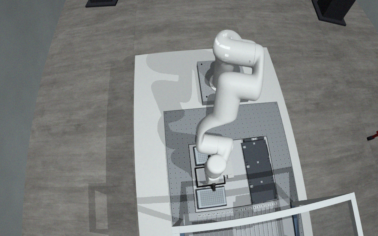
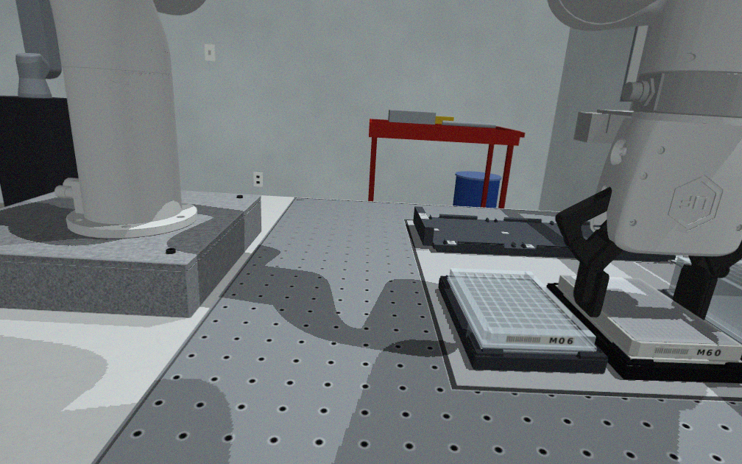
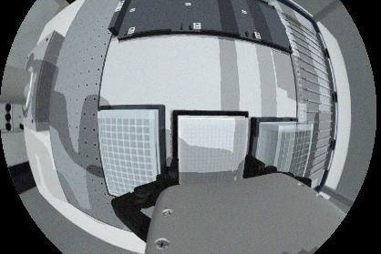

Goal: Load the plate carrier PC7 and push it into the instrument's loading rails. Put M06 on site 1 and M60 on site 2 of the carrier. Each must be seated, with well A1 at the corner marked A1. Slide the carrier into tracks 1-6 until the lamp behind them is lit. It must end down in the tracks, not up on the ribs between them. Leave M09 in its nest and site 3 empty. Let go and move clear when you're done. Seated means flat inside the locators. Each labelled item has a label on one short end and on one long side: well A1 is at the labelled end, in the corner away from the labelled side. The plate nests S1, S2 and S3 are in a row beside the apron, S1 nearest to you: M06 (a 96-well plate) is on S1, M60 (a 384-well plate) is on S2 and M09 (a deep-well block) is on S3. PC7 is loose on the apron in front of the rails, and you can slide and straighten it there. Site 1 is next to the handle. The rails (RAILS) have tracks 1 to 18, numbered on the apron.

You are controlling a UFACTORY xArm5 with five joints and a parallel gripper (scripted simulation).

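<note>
Right now my hand is 20 mm above the plate nest S2. The rest, counted from my hand: plate nest S1 (110 mm behind, 20 mm to the right, 20 mm below); then plate carrier PC7 (250 mm to the left, 40 mm behind, 10 mm below); then plate M06 (110 mm behind, 20 mm to the right, 10 mm below).
</note>
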